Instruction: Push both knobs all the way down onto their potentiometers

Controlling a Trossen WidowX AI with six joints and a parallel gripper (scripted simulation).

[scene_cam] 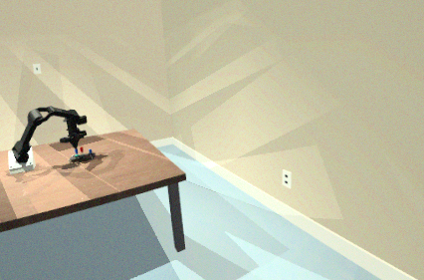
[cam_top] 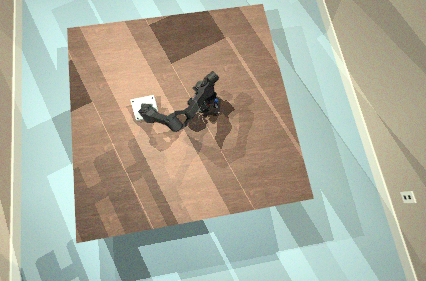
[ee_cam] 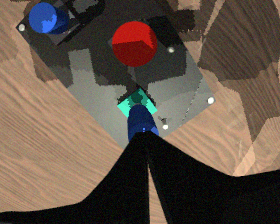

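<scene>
My gripper tip is 40 mm short of the red knob, 30 mm to the left of it and 10 mm above it. From my gripper tip the other things lie so: blue knob 20 mm below.
</scene>
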